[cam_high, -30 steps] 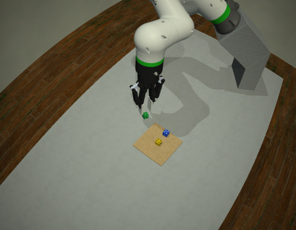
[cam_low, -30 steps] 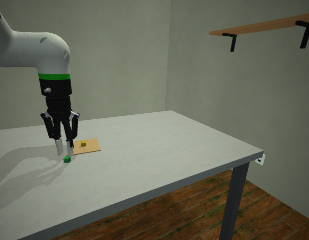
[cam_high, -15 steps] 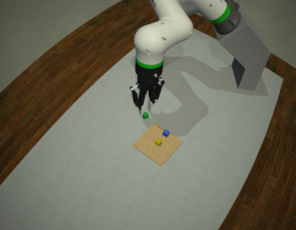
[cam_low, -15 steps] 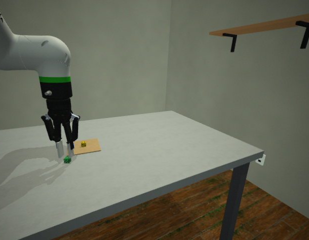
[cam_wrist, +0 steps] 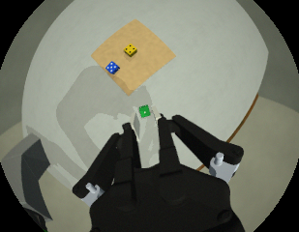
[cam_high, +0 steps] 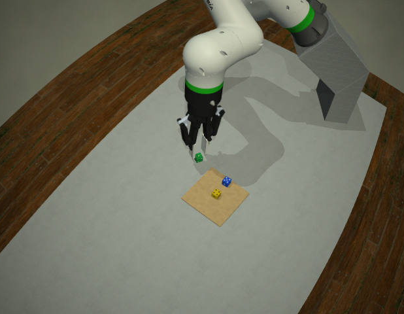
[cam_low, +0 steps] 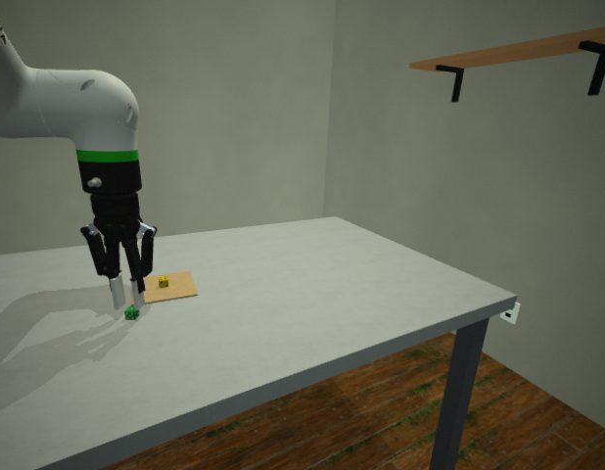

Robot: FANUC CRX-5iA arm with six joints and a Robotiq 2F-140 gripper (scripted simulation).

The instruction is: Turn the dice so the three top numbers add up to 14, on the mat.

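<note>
Right now my hand is 5 cm above the green die. Also, from my hand: yellow die: 10 cm ahead, 9 cm to the left, 5 cm below; tan mat: 10 cm ahead, 9 cm to the left, 6 cm below; blue die: 6 cm ahead, 11 cm to the left, 5 cm below.
</note>
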